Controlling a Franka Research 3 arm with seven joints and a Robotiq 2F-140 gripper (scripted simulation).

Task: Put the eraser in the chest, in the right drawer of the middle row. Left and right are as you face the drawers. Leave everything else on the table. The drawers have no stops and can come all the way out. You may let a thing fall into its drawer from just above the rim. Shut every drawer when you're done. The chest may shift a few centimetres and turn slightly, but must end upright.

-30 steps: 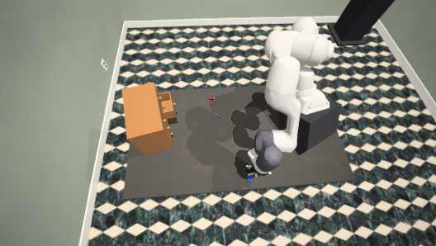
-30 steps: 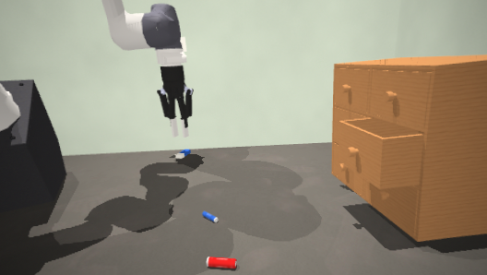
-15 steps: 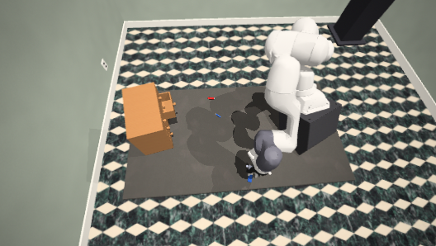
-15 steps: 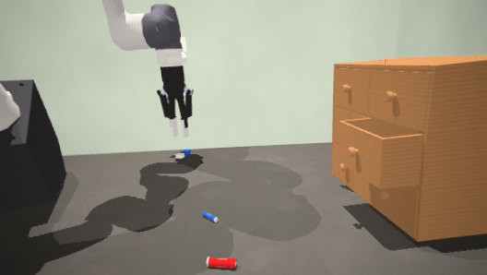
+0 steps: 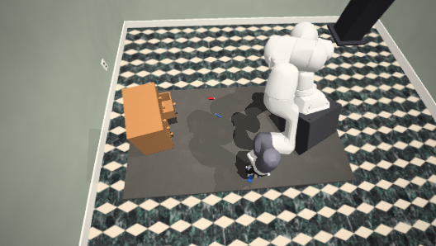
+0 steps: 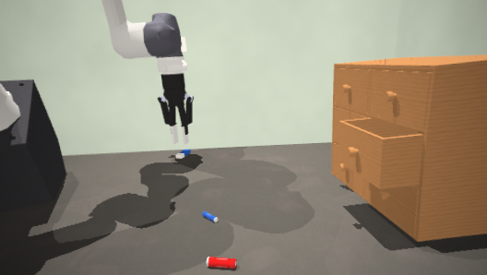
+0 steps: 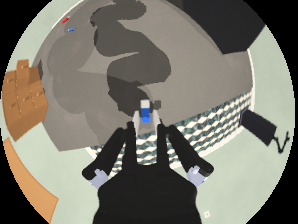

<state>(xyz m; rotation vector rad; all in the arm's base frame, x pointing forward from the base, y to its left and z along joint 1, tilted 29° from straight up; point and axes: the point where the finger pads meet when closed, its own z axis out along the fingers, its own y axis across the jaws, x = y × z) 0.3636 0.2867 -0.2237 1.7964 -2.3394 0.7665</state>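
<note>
My hand is 7 cm above the eraser. From my hand the other things lie so: small blue cylinder 16 cm ahead, 45 cm to the right, 8 cm below; red cylinder 20 cm ahead, 60 cm to the right, 7 cm below.
</note>
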